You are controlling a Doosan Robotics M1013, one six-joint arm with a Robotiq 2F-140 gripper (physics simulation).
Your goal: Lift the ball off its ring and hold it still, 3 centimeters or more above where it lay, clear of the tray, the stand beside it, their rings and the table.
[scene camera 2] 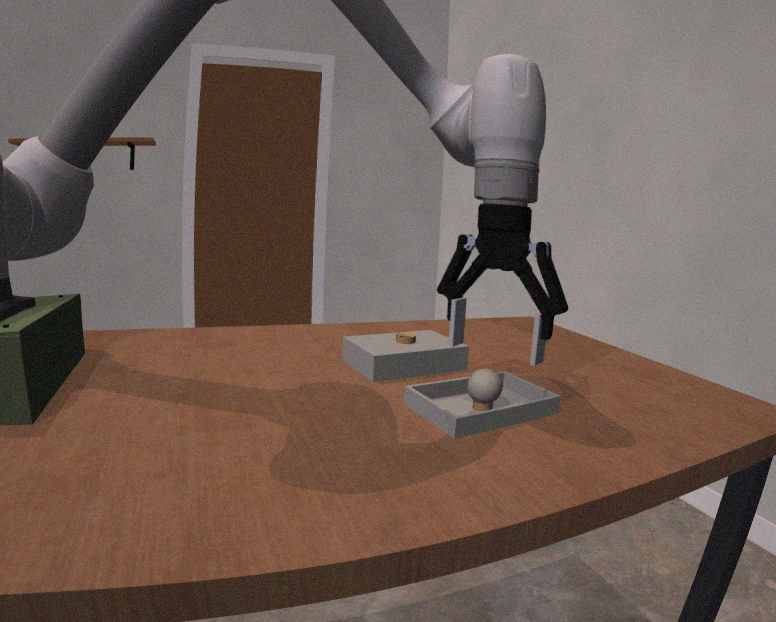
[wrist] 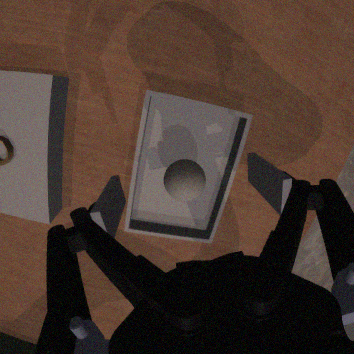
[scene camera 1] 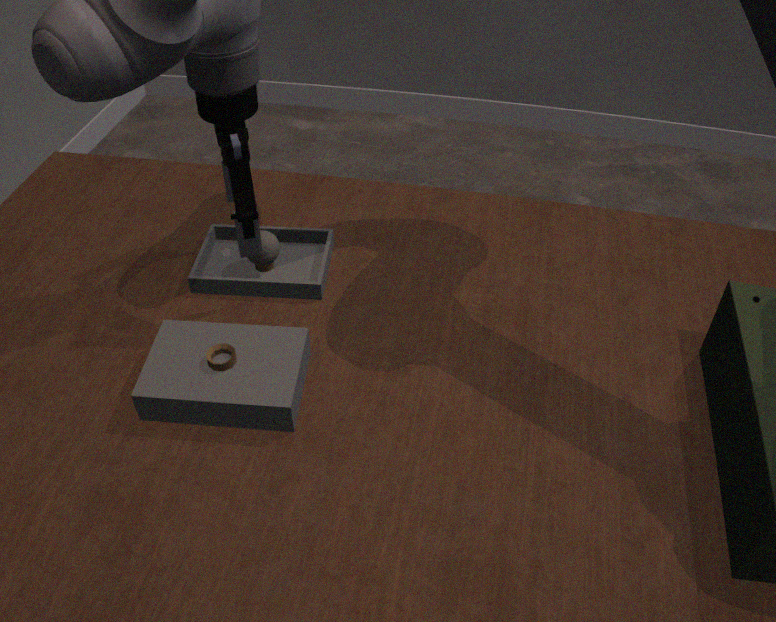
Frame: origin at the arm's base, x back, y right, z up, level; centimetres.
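Seen in the pictures: gripper, between the fingertips: [scene camera 2: 494, 353] [wrist: 185, 177] [scene camera 1: 244, 225].
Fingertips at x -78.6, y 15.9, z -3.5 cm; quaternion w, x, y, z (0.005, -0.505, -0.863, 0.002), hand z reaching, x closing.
Observation:
Offsets run from my fingertips to a thing's top centre. "spot": to the spot under its first point. Level surfaces: height alone.
A pale grey ball @(dz -1.9, dx +1.8, dy +1.1 cm) [scene camera 1: 266, 246] [scene camera 2: 484, 386] [wrist: 185, 180] rests on a small tan ring [scene camera 1: 264, 266] [scene camera 2: 482, 406] inside the shallow grey tray @(dz -5.3, dx +1.8, dy +1.1 cm) [scene camera 1: 252, 287] [scene camera 2: 502, 419] [wrist: 135, 172]. My gripper [scene camera 1: 248, 250] [scene camera 2: 497, 353] [wrist: 185, 177] is open and empty and points down above the tray. In the wrist view the ball shows between the two spread fingers. In scene camera 2 the fingertips stand higher than the ball's top. In scene camera 1 a finger overlaps the ball's left side. The ring under the ball is hidden in the wrist view.
A grey block stand [scene camera 1: 174, 382] [scene camera 2: 421, 364] [wrist: 30, 110] with a tan ring @(spot: dz -3.0, dx +5.7, dy -23.6 cm) [scene camera 1: 221, 367] [scene camera 2: 406, 338] [wrist: 11, 151] on top stands beside the tray. The arm's green base box [scene camera 1: 722, 421] [scene camera 2: 51, 362] stands at the other side of the wooden table @(dz -8.1 cm) [scene camera 1: 453, 518] [scene camera 2: 194, 531].

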